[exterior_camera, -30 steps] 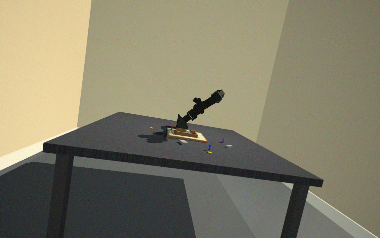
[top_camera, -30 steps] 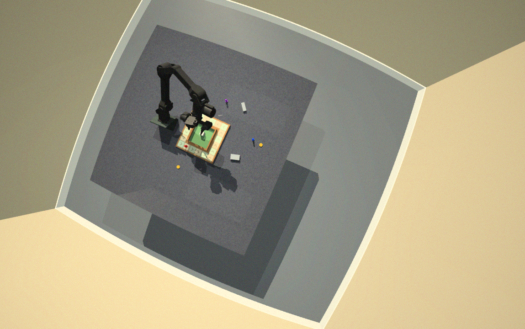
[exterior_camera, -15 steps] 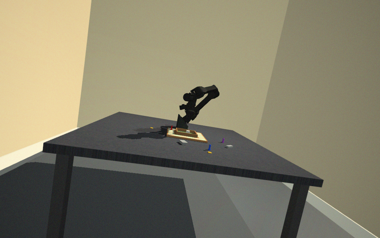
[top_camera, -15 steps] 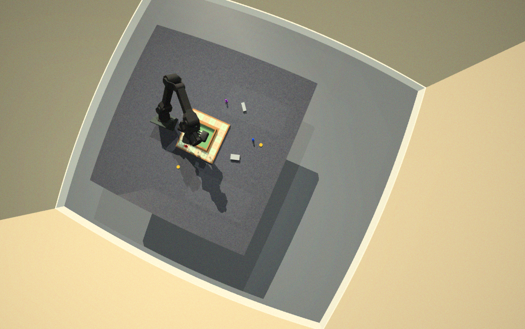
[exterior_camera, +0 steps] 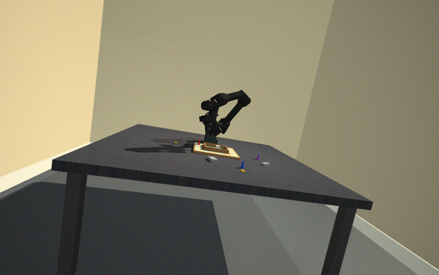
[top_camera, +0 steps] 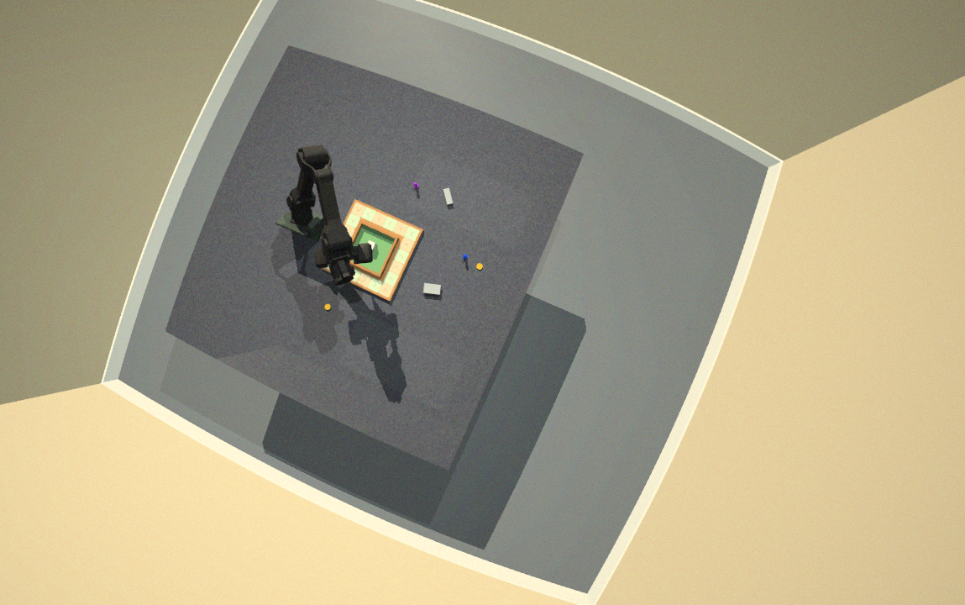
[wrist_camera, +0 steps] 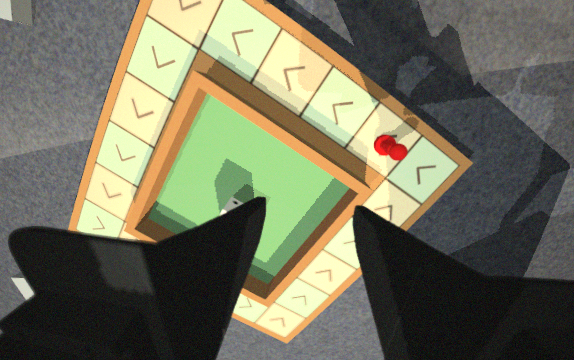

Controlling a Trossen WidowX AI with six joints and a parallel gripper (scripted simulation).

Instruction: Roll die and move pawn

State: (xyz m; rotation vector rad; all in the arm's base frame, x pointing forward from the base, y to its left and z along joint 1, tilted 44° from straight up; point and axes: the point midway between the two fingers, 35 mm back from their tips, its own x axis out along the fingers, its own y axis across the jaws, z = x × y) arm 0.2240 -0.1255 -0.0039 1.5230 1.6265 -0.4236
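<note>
Now: gripper tip 70 mm above the red pawn, 50 mm past it and 40 mm to the left of it. The rest, counted from my gripper tip: green dice tray 90 mm below, 60 mm to the left, 40 mm ahead; purple pawn 330 mm to the left, 130 mm ahead, 80 mm below; white die 70 mm to the left, 70 mm below, 40 mm ahead.
</note>
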